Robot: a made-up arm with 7 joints.
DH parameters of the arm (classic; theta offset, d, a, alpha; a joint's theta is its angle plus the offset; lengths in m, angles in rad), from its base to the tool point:
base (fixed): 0 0 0 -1.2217
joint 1: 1.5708 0 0 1.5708
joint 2: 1.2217 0 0 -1.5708
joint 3: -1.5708 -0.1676 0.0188 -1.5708
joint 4: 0 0 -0.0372 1.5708
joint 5: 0 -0.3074 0 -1.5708
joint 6: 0 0 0 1.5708
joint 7: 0 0 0 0
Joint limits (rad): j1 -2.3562..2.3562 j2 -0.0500..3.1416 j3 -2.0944..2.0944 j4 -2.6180..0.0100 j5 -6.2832..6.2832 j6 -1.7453..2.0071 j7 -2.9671..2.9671
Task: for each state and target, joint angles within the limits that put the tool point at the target. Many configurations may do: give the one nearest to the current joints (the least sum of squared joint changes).
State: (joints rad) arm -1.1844 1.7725 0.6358 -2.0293 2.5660 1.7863 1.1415
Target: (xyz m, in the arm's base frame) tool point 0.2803 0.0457 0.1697
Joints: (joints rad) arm -0.4459 1.5215 0.1493 -1.9458 2.5660 1.7863 1.1415
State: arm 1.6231 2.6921 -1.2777 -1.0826 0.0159 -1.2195 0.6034
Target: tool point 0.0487 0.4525 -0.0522
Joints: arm 2.0731 2.6357 -0.8039 -0.8434 0.0159 -1.2195 0.6034
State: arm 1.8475 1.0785 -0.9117 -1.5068 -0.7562 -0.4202 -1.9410
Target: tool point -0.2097 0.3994 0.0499
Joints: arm 1.8418 1.9509 -0.9272 -0.9052 -0.7562 -0.4202 -1.9410
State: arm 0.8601 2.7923 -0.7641 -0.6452 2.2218 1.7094 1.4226
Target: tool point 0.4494 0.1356 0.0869
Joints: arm 1.2858 3.1416 0.0350 -0.3610 2.2218 1.7094 1.4226
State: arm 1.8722 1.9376 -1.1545 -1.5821 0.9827 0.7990 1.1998
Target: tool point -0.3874 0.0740 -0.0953
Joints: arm 1.6329 1.2861 -1.1165 -1.4066 0.9827 0.7990 1.1998
